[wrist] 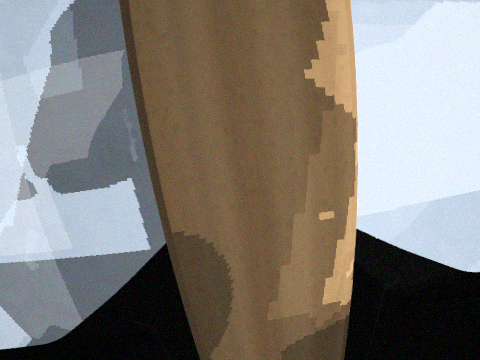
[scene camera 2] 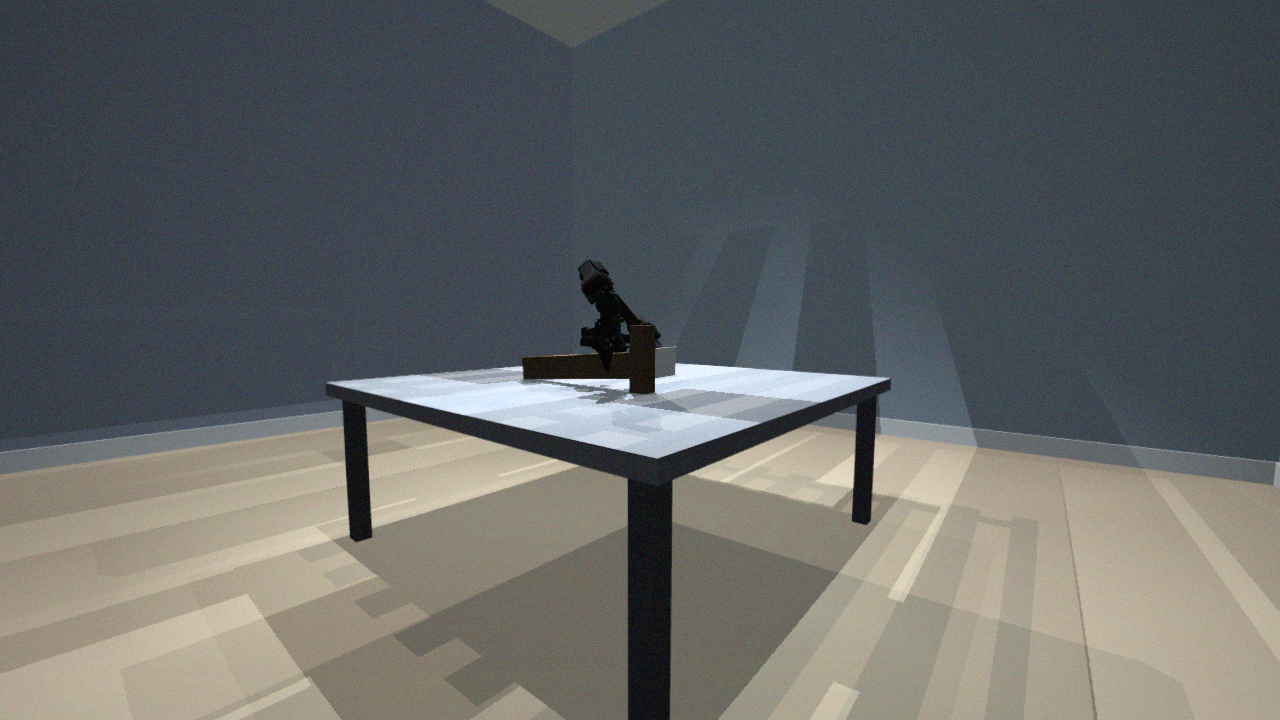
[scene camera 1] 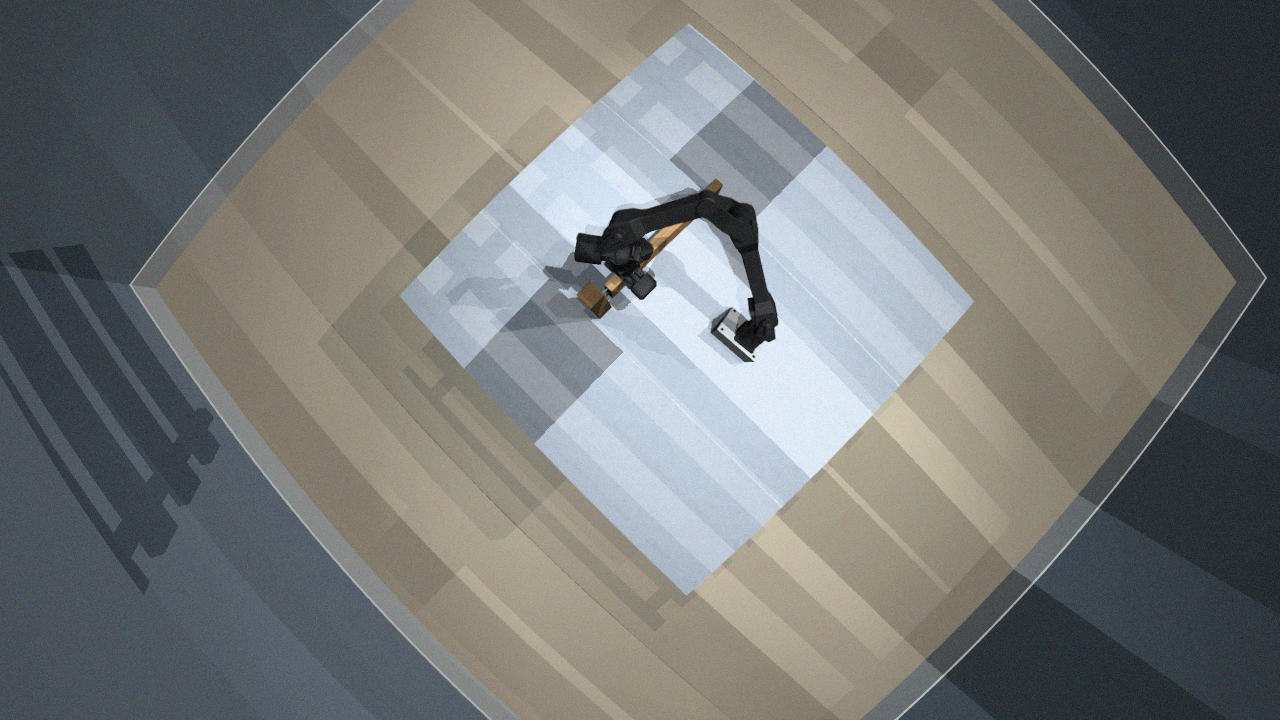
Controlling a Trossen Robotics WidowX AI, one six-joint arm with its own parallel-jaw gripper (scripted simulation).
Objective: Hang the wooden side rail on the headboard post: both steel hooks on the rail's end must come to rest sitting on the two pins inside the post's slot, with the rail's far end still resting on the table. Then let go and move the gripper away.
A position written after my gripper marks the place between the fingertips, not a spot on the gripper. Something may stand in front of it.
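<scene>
Wooden side rail (scene camera 2: 581, 366), (wrist: 249, 122), (scene camera 1: 663, 238). Headboard post (scene camera 2: 641, 337). My gripper (scene camera 2: 610, 371), (wrist: 247, 223), (scene camera 1: 626, 275).
</scene>
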